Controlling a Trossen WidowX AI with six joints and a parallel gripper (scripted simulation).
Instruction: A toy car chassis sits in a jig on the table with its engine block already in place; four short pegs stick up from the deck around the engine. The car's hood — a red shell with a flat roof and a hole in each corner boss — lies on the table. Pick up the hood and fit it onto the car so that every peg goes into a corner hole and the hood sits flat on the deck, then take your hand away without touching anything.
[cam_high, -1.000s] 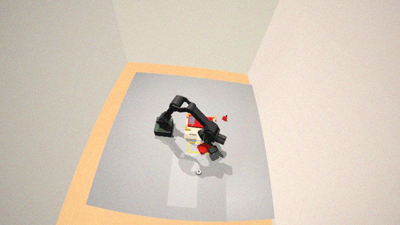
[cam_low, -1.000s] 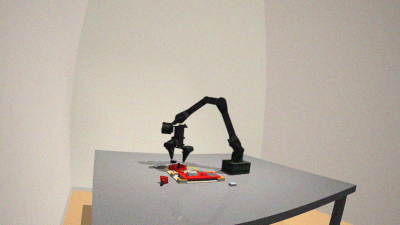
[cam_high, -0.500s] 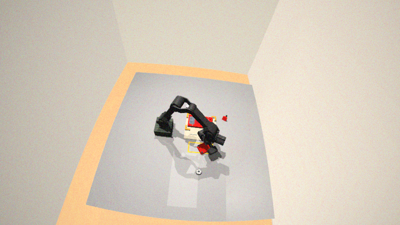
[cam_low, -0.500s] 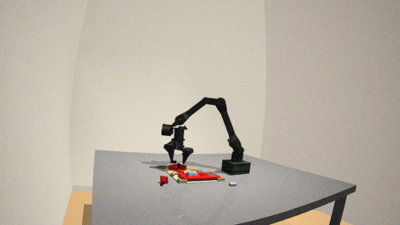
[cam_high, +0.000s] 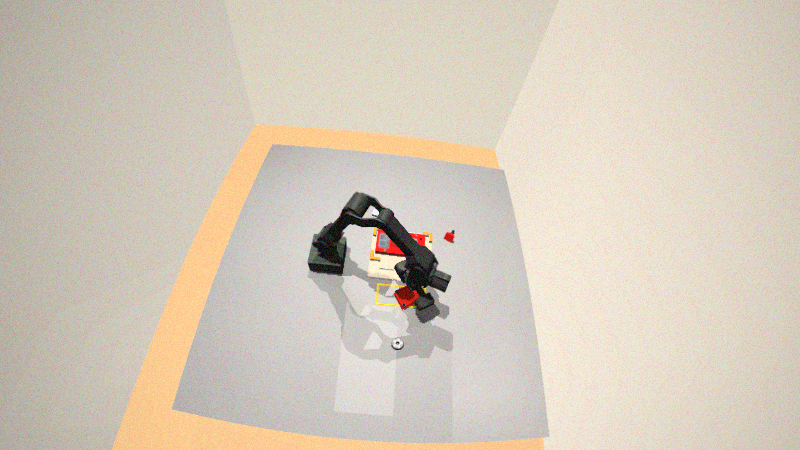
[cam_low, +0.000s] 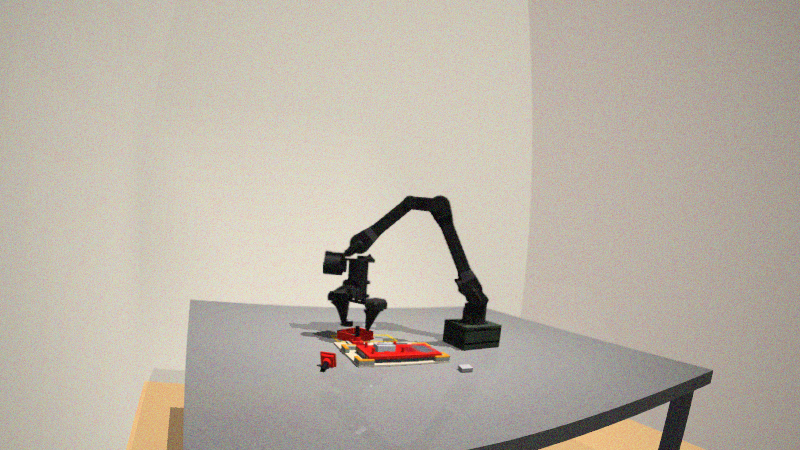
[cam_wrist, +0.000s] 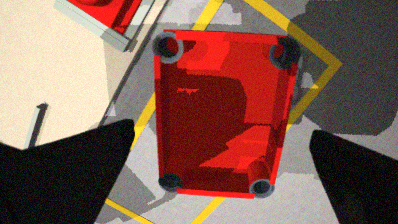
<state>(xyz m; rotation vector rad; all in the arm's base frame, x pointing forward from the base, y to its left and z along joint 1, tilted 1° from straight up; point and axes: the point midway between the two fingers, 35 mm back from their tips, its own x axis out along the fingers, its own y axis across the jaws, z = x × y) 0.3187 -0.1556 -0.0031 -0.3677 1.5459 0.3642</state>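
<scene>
Now: gripper tip 3 cm above the red hood. The rest, counted from my gripper tip: grey engine block: 1 cm ahead, 22 cm to the left, 1 cm below; then cream jig: 2 cm behind, 19 cm to the left, 2 cm below.
</scene>
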